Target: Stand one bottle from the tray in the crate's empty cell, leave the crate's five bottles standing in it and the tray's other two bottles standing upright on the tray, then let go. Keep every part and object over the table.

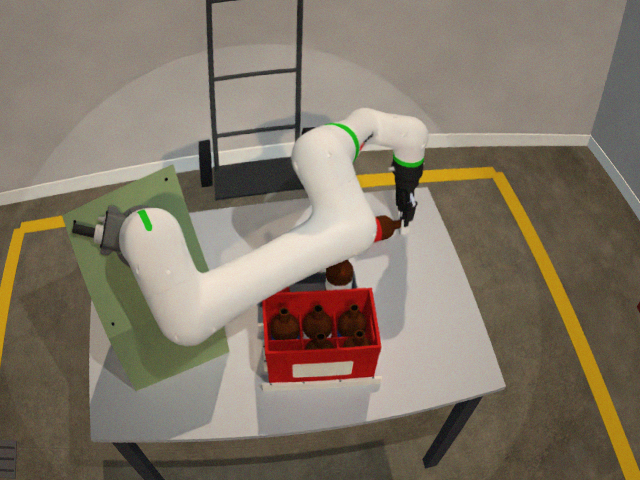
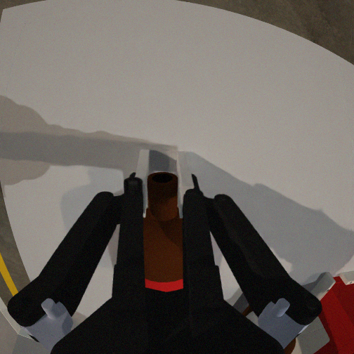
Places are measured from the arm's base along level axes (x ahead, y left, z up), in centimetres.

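Pixels of known places: gripper, fingertip midpoint: (image 1: 402,229).
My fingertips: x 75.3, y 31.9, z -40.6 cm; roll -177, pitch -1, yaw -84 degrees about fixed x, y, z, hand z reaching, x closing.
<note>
Behind a point stands the place of what it marks.
A brown bottle with a red label (image 1: 386,228) {z -35.5, x 68.4, y 28.1 cm} (image 2: 163,250) lies on its side behind the crate, neck to the right; the arm hides its base. My gripper (image 1: 405,223) {z -40.6, x 75.3, y 31.9 cm} (image 2: 162,163) is shut on its neck. The red crate (image 1: 279,364) {z -29.4, x 29.6, y -18.9 cm} (image 2: 344,312) holds upright brown bottles: three in the back row (image 1: 284,325) {z -28.9, x 32.6, y -7.4 cm} (image 1: 317,324) {z -29.1, x 40.8, y -8.1 cm} (image 1: 352,322) {z -29.0, x 49.5, y -9.0 cm} and two in the front row (image 1: 320,343) {z -26.5, x 40.1, y -15.8 cm} (image 1: 357,339) {z -25.8, x 48.9, y -16.6 cm}. Its front left cell shows no bottle. A white-labelled bottle (image 1: 339,273) {z -30.1, x 49.6, y 8.4 cm} stands upright at the dark tray (image 1: 308,281) {z -41.1, x 42.6, y 15.9 cm} behind the crate. A third tray bottle is not visible.
The arm reaches over the table (image 1: 439,330) {z -41.5, x 76.4, y -8.3 cm} from the green base plate (image 1: 155,361) {z -31.4, x -3.3, y -14.3 cm} at the left, passing above the tray area. A pale strip (image 1: 320,384) {z -39.0, x 39.5, y -20.9 cm} runs along the crate's front foot. A hand truck (image 1: 255,178) stands behind the table.
</note>
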